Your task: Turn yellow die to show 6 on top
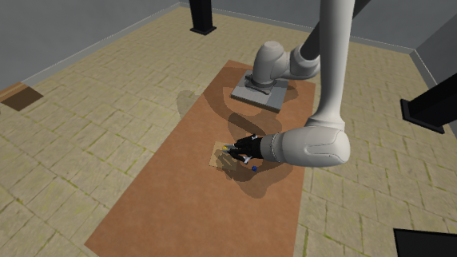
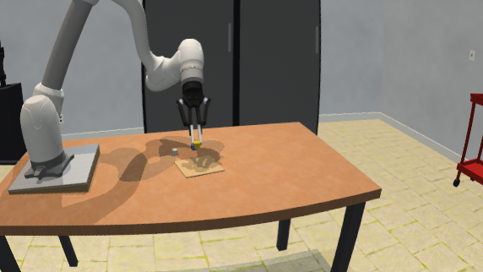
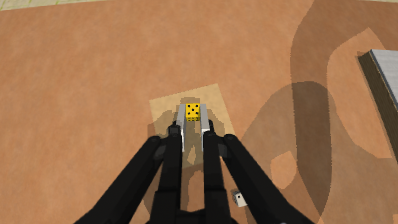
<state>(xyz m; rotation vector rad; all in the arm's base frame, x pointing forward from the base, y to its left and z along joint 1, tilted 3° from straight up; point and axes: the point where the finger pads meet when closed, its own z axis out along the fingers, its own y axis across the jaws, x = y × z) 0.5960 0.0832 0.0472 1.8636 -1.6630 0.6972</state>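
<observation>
Right now my hand is 3 cm above the yellow die and 2 cm to the left of it. The rest, counted from my hand: tan mat: 11 cm below, 2 cm to the right; then blue die: 14 cm to the left, 10 cm below, 1 cm behind; then white die: 10 cm to the left, 10 cm below, 9 cm behind.
</observation>
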